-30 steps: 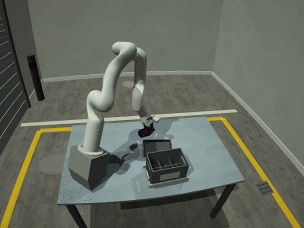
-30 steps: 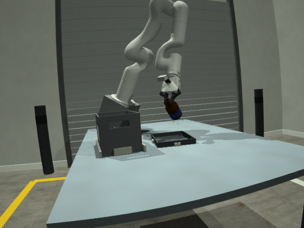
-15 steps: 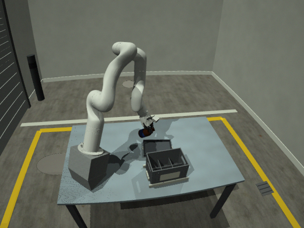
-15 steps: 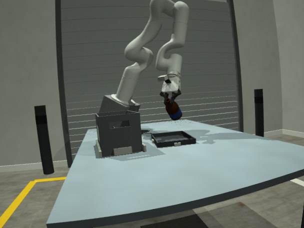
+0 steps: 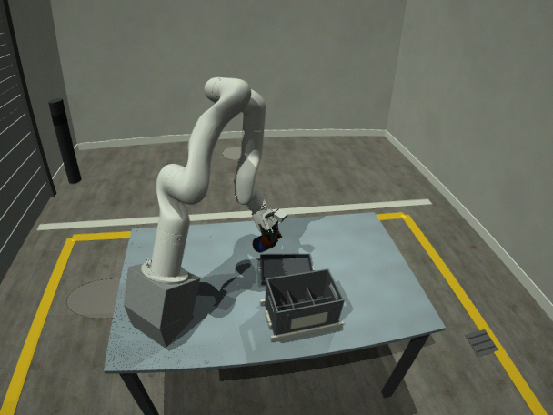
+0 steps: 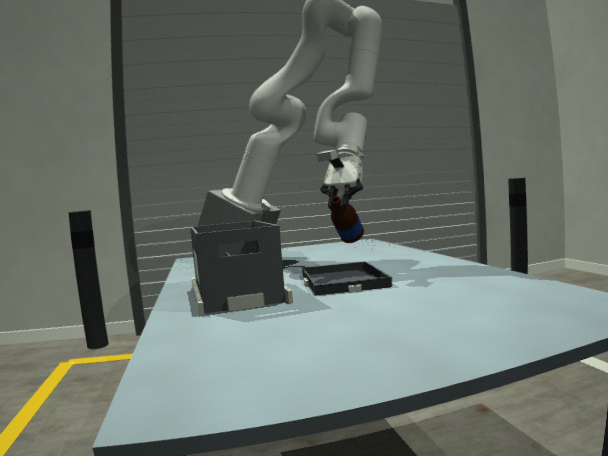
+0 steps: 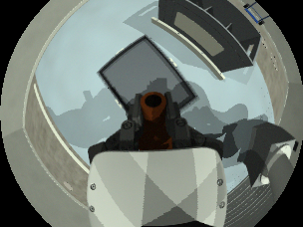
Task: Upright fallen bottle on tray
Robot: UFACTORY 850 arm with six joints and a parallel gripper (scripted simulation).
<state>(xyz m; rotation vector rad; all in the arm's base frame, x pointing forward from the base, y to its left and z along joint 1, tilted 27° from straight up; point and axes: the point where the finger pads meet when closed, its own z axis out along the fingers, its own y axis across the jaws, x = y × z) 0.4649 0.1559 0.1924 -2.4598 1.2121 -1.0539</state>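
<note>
Now: the bottle 3 cm behind my hand, 2 cm to the left of it and 4 cm below it. Also, from my hand: crate 7 cm ahead, 30 cm to the right, 12 cm below; then tray 6 cm ahead, 2 cm to the right, 19 cm below.
</note>
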